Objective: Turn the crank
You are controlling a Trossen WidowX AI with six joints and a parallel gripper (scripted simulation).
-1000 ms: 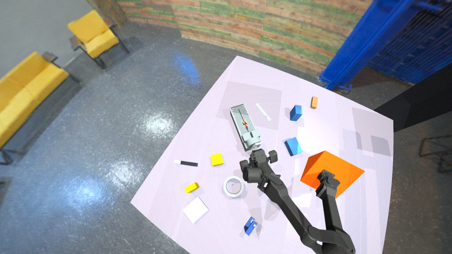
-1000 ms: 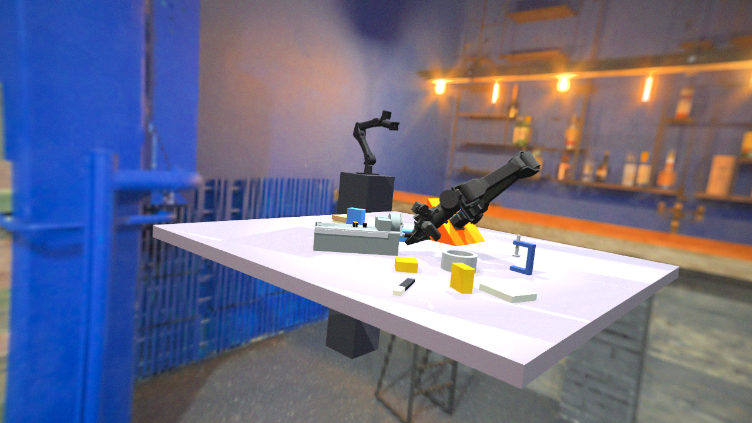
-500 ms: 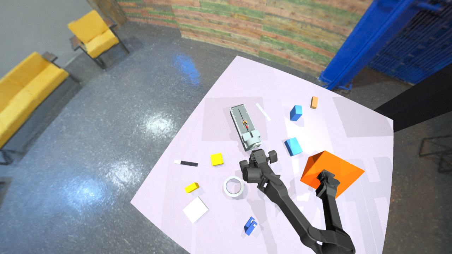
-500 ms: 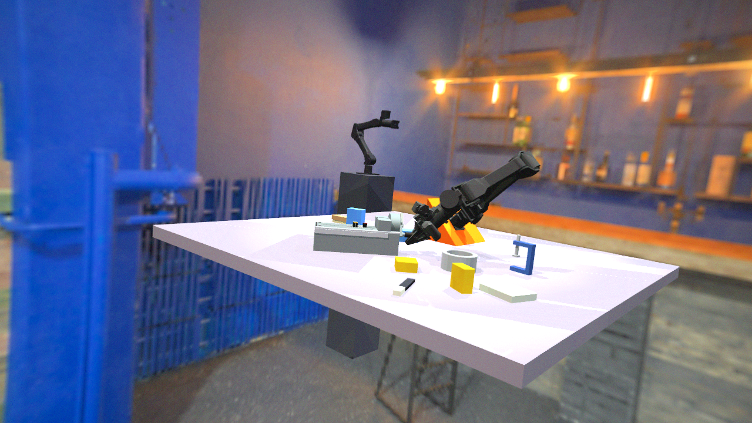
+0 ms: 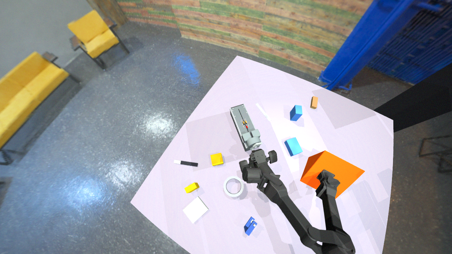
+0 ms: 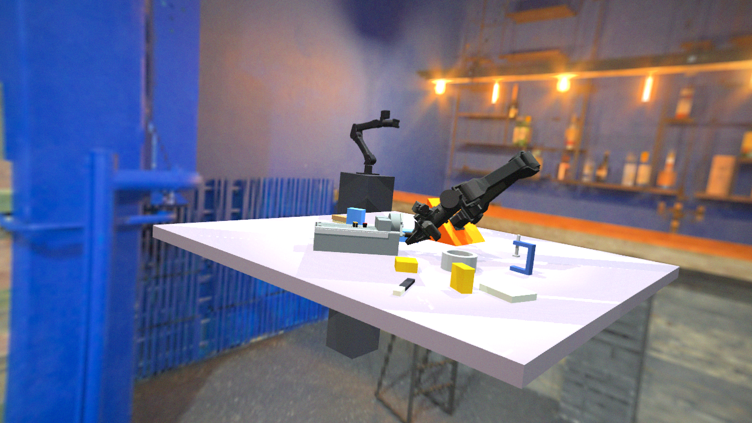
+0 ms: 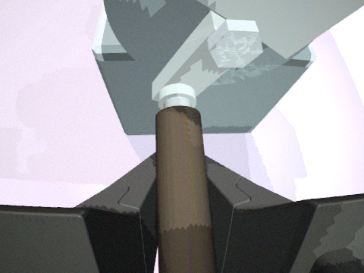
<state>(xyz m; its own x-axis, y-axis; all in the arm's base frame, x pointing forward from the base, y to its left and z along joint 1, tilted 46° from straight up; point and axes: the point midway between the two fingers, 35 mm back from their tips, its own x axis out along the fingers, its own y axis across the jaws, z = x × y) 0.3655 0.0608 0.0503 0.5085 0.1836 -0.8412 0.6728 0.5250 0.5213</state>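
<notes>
Right now my gripper tip is 30 mm below the brown crank handle, 10 mm to the right of it and 10 mm past it. Round my gripper tip: metal strip (280 mm to the right, 60 mm ahead, 30 mm below); then blue clamp (320 mm to the left, 150 mm behind, 20 mm above); then red pointer (100 mm to the right, 90 mm ahead, 50 mm above).
</notes>
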